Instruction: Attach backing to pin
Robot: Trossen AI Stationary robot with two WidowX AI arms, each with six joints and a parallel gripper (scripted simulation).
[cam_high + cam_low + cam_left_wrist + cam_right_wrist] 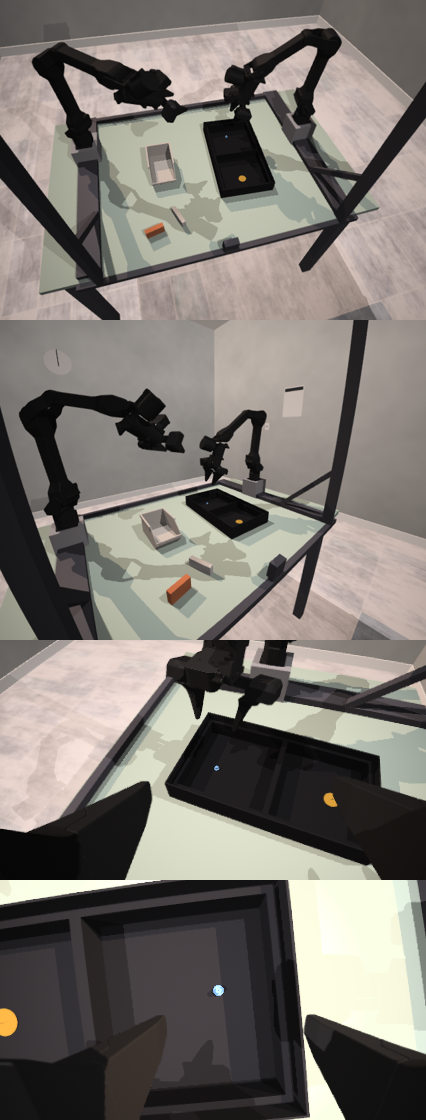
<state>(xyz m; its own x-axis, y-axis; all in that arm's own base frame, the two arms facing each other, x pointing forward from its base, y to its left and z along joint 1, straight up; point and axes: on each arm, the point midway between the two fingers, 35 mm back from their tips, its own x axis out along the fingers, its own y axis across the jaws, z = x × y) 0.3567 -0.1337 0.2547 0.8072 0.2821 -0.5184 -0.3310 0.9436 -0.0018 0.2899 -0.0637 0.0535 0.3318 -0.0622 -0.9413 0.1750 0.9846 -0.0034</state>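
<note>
The pin lies 24 cm behind my right hand, 14 cm below it and 1 cm to the left of it. The rest, counted from my right hand: black two-compartment tray: 13 cm below, 13 cm behind, 1 cm to the left; orange block: 43 cm behind, 36 cm to the left, 13 cm below; bin: 33 cm to the left, 16 cm behind, 11 cm below.
</note>
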